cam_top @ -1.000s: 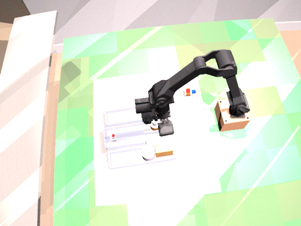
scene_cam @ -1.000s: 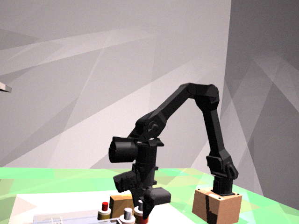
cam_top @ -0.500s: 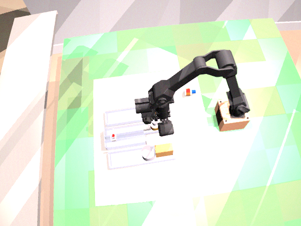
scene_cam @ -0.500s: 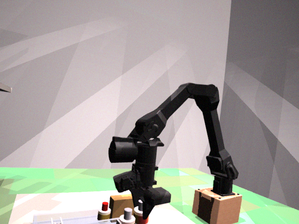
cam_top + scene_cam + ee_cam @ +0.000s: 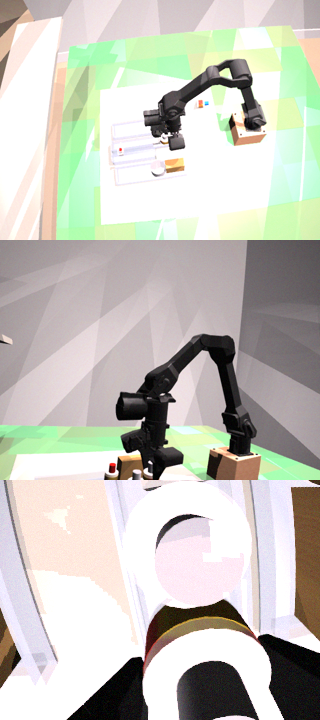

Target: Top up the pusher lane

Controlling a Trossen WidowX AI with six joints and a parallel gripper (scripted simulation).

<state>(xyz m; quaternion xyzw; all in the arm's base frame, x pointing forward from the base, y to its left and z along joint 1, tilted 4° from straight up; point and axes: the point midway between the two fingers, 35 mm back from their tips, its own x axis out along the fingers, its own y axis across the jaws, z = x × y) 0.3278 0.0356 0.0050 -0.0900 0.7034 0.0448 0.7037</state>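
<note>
My gripper tip is 150 mm short of the sprung lane, 50 mm to the right of it and 30 mm above it. Also, from my gripper tip: small jar (130 mm behind, 180 mm to the right, 30 mm below).
</note>
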